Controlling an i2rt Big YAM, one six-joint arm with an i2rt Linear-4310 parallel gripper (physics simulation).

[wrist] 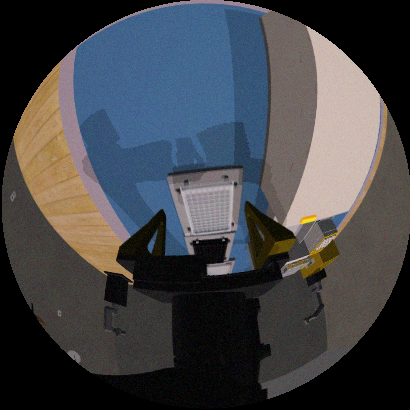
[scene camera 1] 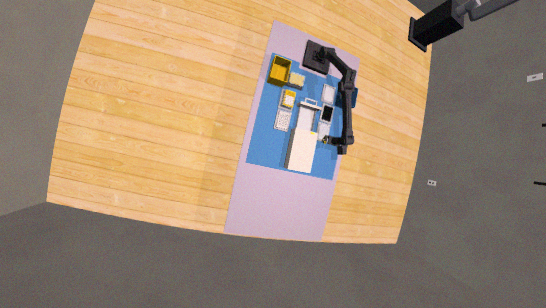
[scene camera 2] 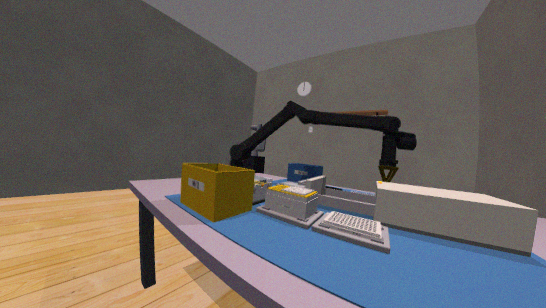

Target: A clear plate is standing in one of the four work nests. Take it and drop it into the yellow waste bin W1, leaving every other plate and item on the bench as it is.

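Places are measured from the arm's base along level axes (x ahead, y left, z up), in metres.
Pixels of known places: gripper, fingertip midpoint: [wrist: 203, 208] [scene camera 1: 326, 141]; arm's base, origin of the base link: [scene camera 1: 319, 57].
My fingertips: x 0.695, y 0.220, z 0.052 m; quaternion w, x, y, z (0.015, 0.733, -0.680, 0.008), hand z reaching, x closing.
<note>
For each thing: its middle in the pictures, then the offset to it from my fingertips.
- clear plate, body centre: [wrist: 209, 211] [scene camera 1: 323, 132] 0.079 m back, 0.013 m right, 0.067 m down
- grey work nest, body centre: [wrist: 208, 208] [scene camera 1: 323, 132] 0.078 m back, 0.012 m right, 0.075 m down
- yellow waste bin W1, body centre: [scene camera 2: 216, 186] [wrist: 317, 256] [scene camera 1: 279, 71] 0.418 m back, 0.530 m right, 0.026 m down
- white housing, body centre: [wrist: 335, 116] [scene camera 2: 433, 208] [scene camera 1: 300, 150] 0.133 m ahead, 0.194 m right, 0.033 m down
- black plate, body centre: [wrist: 210, 253] [scene camera 1: 327, 113] 0.249 m back, 0.016 m right, 0.067 m down
- tip box, body centre: [scene camera 2: 291, 199] [wrist: 319, 238] [scene camera 1: 288, 99] 0.236 m back, 0.398 m right, 0.042 m down
- white plate, body centre: [scene camera 2: 352, 224] [scene camera 1: 283, 120] 0.066 m back, 0.391 m right, 0.067 m down
- blue bin, body centre: [scene camera 2: 305, 174] [scene camera 1: 346, 97] 0.437 m back, 0.111 m left, 0.026 m down
A clear plate [wrist: 209, 207] [scene camera 1: 324, 131] with a fine grid of wells sits flat in a grey work nest [wrist: 207, 176], beside the large white housing. My gripper [wrist: 203, 208] [scene camera 2: 387, 179] [scene camera 1: 325, 140] is open and empty, pointing down. It is above the plate, with one finger to each side of it in the wrist view and a gap between fingertips and plate. The yellow waste bin W1 [scene camera 1: 279, 71] [scene camera 2: 217, 192] stands at the far end of the blue mat, near the arm's base side. Its floor is hidden in scene camera 2.
A white housing [scene camera 1: 302, 150] [scene camera 2: 450, 210] [wrist: 345, 100] has its drawer [scene camera 1: 306, 119] pulled out. A black plate [scene camera 1: 327, 113] [wrist: 210, 250] and a white one [scene camera 1: 328, 93] line up beyond the clear plate. A tip box [scene camera 2: 291, 202], a white plate [scene camera 2: 352, 224] and a blue bin [scene camera 2: 305, 171] also stand there.
</note>
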